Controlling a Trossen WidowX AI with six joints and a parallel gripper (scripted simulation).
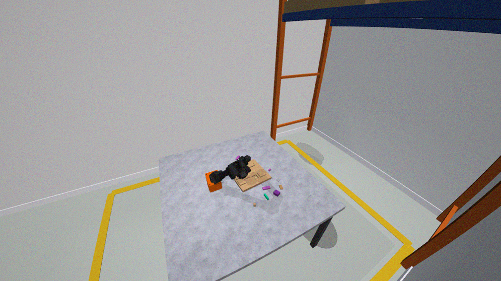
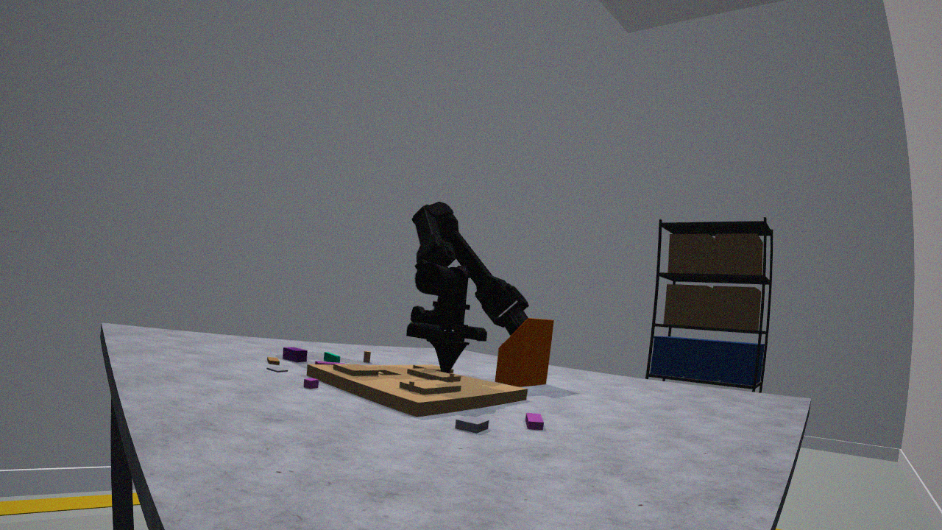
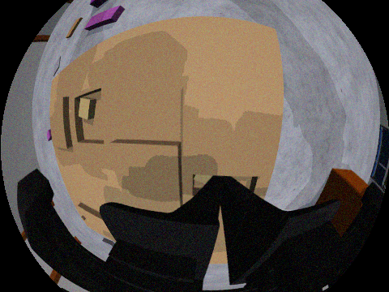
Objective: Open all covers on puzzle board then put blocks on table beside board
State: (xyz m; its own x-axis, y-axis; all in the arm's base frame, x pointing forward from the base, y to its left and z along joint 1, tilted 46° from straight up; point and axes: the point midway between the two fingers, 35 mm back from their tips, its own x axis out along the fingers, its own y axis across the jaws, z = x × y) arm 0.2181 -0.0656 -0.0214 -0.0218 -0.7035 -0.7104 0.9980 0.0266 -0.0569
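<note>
Right now the tan puzzle board is 10 cm ahead of my gripper tip and 4 cm to the left of it.
</note>
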